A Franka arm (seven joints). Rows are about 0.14 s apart.
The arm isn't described. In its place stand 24 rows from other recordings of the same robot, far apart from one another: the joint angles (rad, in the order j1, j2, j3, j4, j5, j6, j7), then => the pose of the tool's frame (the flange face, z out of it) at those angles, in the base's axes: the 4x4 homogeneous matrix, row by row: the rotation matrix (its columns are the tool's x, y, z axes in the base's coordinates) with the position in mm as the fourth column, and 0 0 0 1 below.
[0.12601 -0.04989 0.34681 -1.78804 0.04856 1.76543 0.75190] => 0.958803 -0.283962 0.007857 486.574; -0.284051 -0.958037 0.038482 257.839; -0.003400 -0.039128 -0.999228 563.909; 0 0 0 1
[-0.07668 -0.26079 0.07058 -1.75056 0.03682 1.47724 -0.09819] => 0.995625 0.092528 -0.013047 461.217; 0.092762 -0.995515 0.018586 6.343; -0.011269 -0.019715 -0.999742 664.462; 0 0 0 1
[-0.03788 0.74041 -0.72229 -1.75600 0.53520 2.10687 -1.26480] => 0.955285 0.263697 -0.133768 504.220; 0.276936 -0.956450 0.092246 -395.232; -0.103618 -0.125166 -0.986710 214.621; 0 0 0 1
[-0.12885 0.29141 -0.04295 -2.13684 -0.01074 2.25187 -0.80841] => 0.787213 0.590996 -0.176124 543.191; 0.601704 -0.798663 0.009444 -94.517; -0.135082 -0.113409 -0.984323 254.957; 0 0 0 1
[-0.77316 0.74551 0.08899 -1.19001 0.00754 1.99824 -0.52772] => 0.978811 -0.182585 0.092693 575.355; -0.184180 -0.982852 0.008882 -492.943; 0.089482 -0.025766 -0.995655 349.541; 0 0 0 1
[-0.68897 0.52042 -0.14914 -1.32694 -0.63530 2.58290 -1.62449] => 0.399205 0.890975 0.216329 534.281; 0.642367 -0.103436 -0.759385 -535.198; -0.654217 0.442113 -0.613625 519.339; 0 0 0 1
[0.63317 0.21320 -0.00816 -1.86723 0.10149 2.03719 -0.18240] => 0.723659 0.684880 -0.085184 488.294; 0.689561 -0.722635 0.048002 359.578; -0.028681 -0.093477 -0.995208 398.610; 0 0 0 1
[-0.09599 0.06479 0.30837 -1.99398 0.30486 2.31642 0.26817] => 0.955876 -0.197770 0.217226 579.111; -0.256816 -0.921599 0.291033 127.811; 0.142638 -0.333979 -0.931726 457.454; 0 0 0 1
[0.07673 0.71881 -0.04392 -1.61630 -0.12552 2.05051 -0.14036] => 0.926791 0.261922 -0.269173 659.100; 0.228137 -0.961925 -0.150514 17.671; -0.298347 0.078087 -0.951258 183.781; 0 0 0 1
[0.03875 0.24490 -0.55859 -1.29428 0.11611 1.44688 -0.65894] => 0.985731 0.158719 -0.056068 554.134; 0.159821 -0.987021 0.015731 -249.396; -0.052843 -0.024467 -0.998303 618.177; 0 0 0 1
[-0.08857 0.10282 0.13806 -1.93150 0.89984 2.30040 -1.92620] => -0.005685 0.932819 0.360301 609.903; 0.755999 -0.231832 0.612143 44.398; 0.654548 0.275867 -0.703893 468.830; 0 0 0 1
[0.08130 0.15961 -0.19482 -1.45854 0.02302 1.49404 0.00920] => 0.985264 -0.120957 -0.120929 589.976; -0.121142 -0.992618 0.005849 -55.522; -0.120744 0.008887 -0.992644 580.624; 0 0 0 1
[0.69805 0.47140 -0.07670 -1.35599 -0.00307 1.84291 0.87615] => 0.969338 -0.243119 0.035735 562.493; -0.242506 -0.969930 -0.020668 414.789; 0.039685 0.011368 -0.999148 454.559; 0 0 0 1
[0.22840 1.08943 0.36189 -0.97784 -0.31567 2.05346 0.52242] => 0.999683 0.019910 0.015430 715.373; 0.019108 -0.998542 0.050486 328.076; 0.016413 -0.050175 -0.998606 212.786; 0 0 0 1
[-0.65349 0.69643 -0.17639 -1.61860 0.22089 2.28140 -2.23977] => 0.263809 0.964145 0.028793 480.496; 0.963085 -0.264942 0.047682 -495.255; 0.053600 0.015152 -0.998448 219.021; 0 0 0 1
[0.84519 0.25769 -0.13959 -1.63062 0.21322 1.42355 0.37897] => 0.840849 0.302055 -0.449150 422.464; 0.261687 -0.953242 -0.151157 401.584; -0.473807 0.009563 -0.880577 443.928; 0 0 0 1
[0.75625 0.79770 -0.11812 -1.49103 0.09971 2.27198 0.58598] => 0.999746 0.022287 -0.003233 563.631; 0.022242 -0.999665 -0.013212 438.451; -0.003526 0.013136 -0.999907 198.560; 0 0 0 1
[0.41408 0.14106 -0.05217 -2.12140 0.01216 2.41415 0.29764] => 0.988153 0.060137 0.141200 540.014; 0.052904 -0.997115 0.054437 205.047; 0.144066 -0.046322 -0.988483 360.515; 0 0 0 1
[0.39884 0.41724 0.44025 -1.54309 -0.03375 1.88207 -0.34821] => 0.392317 0.910486 -0.130779 475.444; 0.919770 -0.386675 0.067126 467.332; 0.010549 -0.146621 -0.989136 427.516; 0 0 0 1
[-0.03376 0.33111 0.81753 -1.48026 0.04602 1.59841 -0.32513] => 0.459850 0.844700 -0.273899 480.448; 0.887884 -0.442280 0.126688 393.939; -0.014126 -0.301448 -0.953378 528.976; 0 0 0 1
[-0.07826 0.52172 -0.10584 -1.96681 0.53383 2.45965 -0.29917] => 0.957090 -0.276032 0.088230 602.872; -0.289627 -0.921357 0.259264 -110.954; 0.009726 -0.273693 -0.961768 203.107; 0 0 0 1
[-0.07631 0.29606 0.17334 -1.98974 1.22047 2.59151 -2.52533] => -0.198208 0.854672 0.479842 622.164; 0.810607 -0.132283 0.570454 37.621; 0.551026 0.502032 -0.666584 338.400; 0 0 0 1
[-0.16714 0.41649 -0.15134 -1.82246 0.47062 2.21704 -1.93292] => 0.211054 0.969345 0.125800 617.923; 0.929949 -0.238765 0.279619 -180.970; 0.301084 0.057973 -0.951834 311.203; 0 0 0 1
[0.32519 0.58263 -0.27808 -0.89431 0.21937 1.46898 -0.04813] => 0.986684 0.162643 0.001148 691.449; 0.162203 -0.984485 0.066931 125.184; 0.012016 -0.065854 -0.997757 570.596; 0 0 0 1
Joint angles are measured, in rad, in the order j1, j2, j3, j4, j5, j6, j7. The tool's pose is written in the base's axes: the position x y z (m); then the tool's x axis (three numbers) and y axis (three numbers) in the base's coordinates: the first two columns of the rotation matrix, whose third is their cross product. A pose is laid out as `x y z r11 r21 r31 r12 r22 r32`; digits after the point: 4 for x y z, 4 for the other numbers.
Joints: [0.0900, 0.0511, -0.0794, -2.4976, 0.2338, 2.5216, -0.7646]
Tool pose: 0.4664 0.0025 0.2626 0.8353 0.5466 0.0591 0.5495 -0.8272 -0.1173
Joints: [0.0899, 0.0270, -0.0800, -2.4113, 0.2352, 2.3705, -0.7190]
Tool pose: 0.4830 0.0074 0.2947 0.8513 0.5233 0.0376 0.5218 -0.8370 -0.1646
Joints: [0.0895, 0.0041, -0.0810, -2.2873, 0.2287, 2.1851, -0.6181]
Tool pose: 0.5035 0.0126 0.3423 0.8851 0.4654 0.0029 0.4559 -0.8657 -0.2066
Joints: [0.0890, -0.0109, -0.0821, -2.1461, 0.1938, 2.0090, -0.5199]
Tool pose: 0.5220 0.0150 0.3979 0.9056 0.4229 -0.0339 0.4075 -0.8892 -0.2079
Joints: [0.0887, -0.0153, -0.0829, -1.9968, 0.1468, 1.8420, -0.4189]
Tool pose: 0.5352 0.0146 0.4551 0.9252 0.3721 -0.0745 0.3543 -0.9174 -0.1813
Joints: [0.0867, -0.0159, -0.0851, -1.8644, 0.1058, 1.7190, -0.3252]
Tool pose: 0.5430 0.0104 0.5074 0.9482 0.3046 -0.0903 0.2908 -0.9466 -0.1390
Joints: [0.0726, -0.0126, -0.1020, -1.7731, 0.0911, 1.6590, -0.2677]
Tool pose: 0.5480 -0.0074 0.5436 0.9710 0.2273 -0.0742 0.2182 -0.9692 -0.1143
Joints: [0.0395, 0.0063, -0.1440, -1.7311, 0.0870, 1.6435, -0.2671]
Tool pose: 0.5524 -0.0490 0.5518 0.9856 0.1548 -0.0683 0.1471 -0.9834 -0.1066
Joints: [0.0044, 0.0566, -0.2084, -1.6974, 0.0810, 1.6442, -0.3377]
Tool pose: 0.5588 -0.1047 0.5399 0.9888 0.1263 -0.0799 0.1181 -0.9879 -0.1000
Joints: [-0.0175, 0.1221, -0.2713, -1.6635, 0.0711, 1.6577, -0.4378]
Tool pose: 0.5658 -0.1532 0.5205 0.9853 0.1414 -0.0959 0.1333 -0.9874 -0.0856
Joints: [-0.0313, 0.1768, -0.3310, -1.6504, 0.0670, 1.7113, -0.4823]
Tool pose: 0.5701 -0.1960 0.5008 0.9898 0.1107 -0.0902 0.1059 -0.9928 -0.0560
